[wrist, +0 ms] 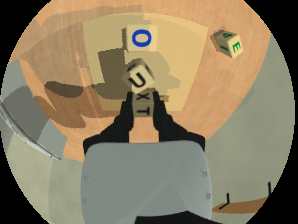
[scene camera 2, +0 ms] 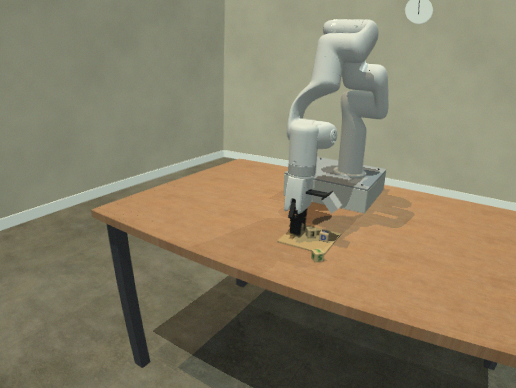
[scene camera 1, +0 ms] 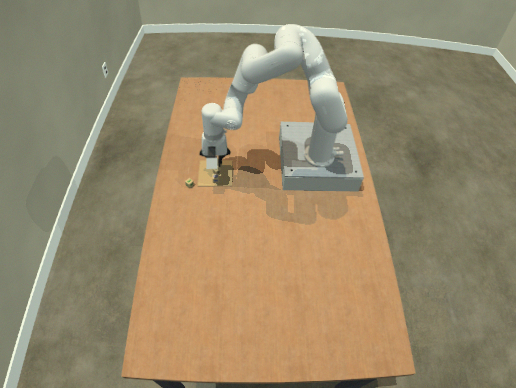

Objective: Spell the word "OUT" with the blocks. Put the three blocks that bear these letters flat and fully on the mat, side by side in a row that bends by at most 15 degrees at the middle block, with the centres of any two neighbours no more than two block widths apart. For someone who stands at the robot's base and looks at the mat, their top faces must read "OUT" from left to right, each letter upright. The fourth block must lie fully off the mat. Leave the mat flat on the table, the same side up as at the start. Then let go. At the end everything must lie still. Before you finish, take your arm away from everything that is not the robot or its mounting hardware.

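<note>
My gripper [scene camera 2: 297, 231] in sight, also [wrist: 142, 99]. Tan mat [scene camera 2: 302, 242], from the wrist too [wrist: 181, 42].
</note>
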